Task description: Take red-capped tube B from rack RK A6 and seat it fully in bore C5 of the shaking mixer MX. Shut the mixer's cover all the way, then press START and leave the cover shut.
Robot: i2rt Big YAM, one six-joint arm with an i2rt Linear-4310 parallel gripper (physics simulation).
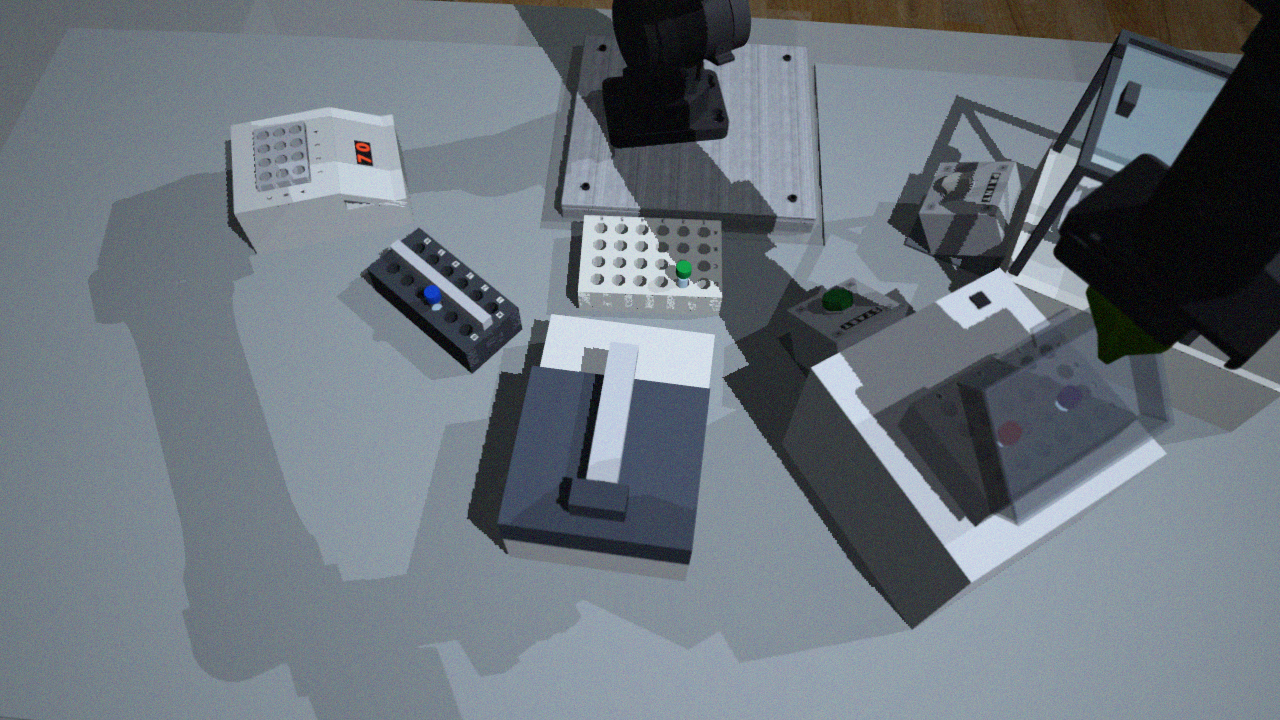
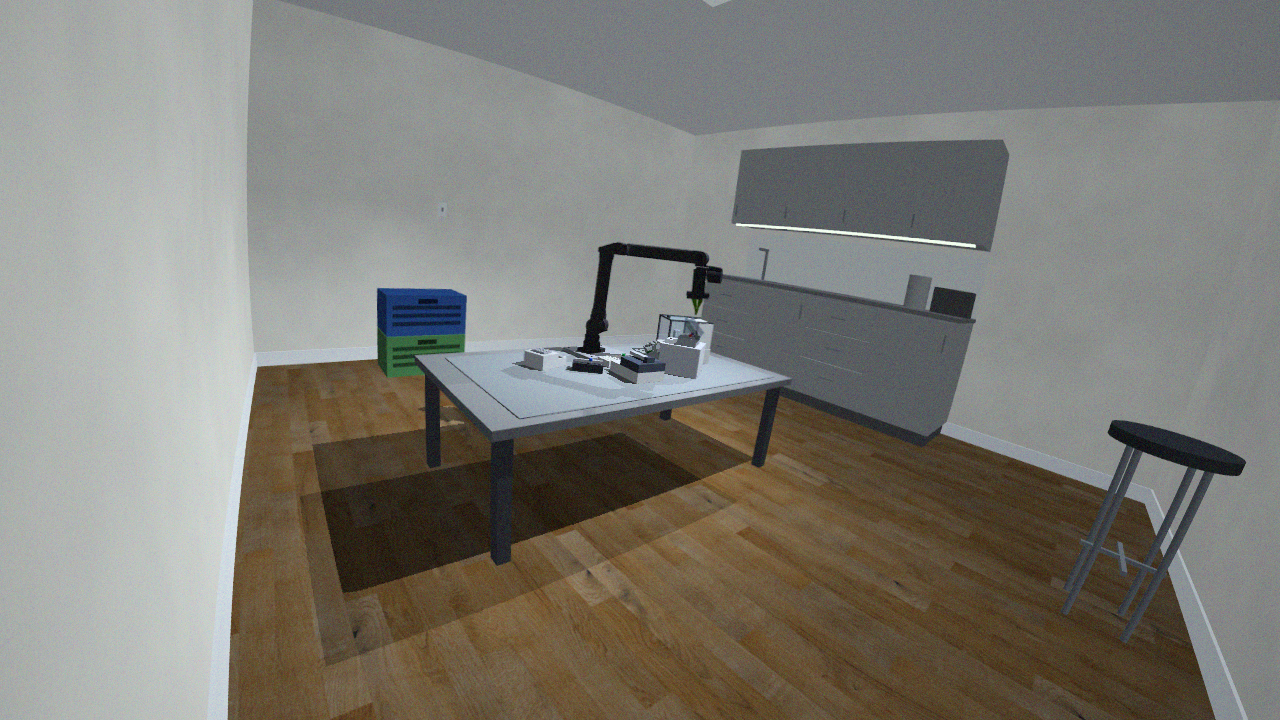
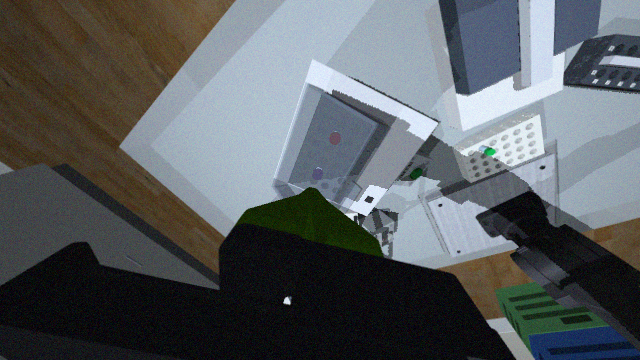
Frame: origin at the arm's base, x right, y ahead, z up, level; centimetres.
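Where they show: gripper, fingertip midpoint: (image 1: 1109, 354) (image 2: 695, 314) (image 3: 310, 194); arm's base at its link origin: (image 1: 664, 113) (image 2: 591, 351) (image 3: 507, 213).
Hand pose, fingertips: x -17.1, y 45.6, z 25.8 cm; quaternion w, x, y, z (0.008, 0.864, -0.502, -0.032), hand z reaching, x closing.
Observation:
Things, the pixels of their top centre, and the offset from my fingertips. "spot": a spot on its surface instead.
- green START button at its top centre: (image 1: 840, 295) (image 3: 417, 175) dx +6.7, dy -17.9, dz -19.9 cm
- white rack at its top centre: (image 1: 651, 255) (image 3: 501, 152) (image 2: 614, 357) dx +21.2, dy -27.0, dz -24.3 cm
- green-capped tube at its top centre: (image 1: 684, 266) (image 3: 491, 152) dx +18.9, dy -23.7, dz -21.9 cm
- black rack at its top centre: (image 1: 439, 280) (image 2: 588, 359) dx +40.1, dy -25.4, dz -22.6 cm
- blue-capped tube at its top centre: (image 1: 431, 291) dx +40.6, dy -23.7, dz -21.7 cm
- heater block at its top centre: (image 1: 311, 146) (image 2: 546, 349) dx +51.2, dy -40.4, dz -20.4 cm
- dark device with a white lever, top centre: (image 1: 614, 398) (image 3: 545, 39) (image 2: 638, 352) dx +26.7, dy -9.4, dz -17.2 cm
- glass enclosure at a spot on its surface: (image 1: 1155, 97) spot: dx -17.6, dy -24.7, dz -6.5 cm
The shaking mixer (image 1: 993, 547) (image 3: 402, 117) (image 2: 685, 357) stands at the right of the table. Its translucent cover (image 1: 1065, 447) (image 3: 344, 121) lies down over the bore block. Through the cover I see the red-capped tube (image 1: 1009, 432) (image 3: 334, 138) standing in a bore, with a purple-capped tube (image 1: 1067, 396) (image 3: 317, 173) a few bores away. The green START button (image 1: 837, 299) (image 3: 416, 173) sits on a small grey box just behind the mixer. My gripper (image 1: 1115, 337) (image 3: 310, 194) (image 2: 696, 306), with green fingertips, is shut and empty, and hangs above the mixer's far right corner.
A white rack (image 1: 617, 269) holds a green-capped tube (image 1: 683, 269). A black rack (image 1: 465, 326) holds a blue-capped tube (image 1: 432, 293). A heater block (image 1: 357, 179), a dark device with a white lever (image 1: 609, 439) and a glass enclosure (image 1: 1155, 97) also stand on the table.

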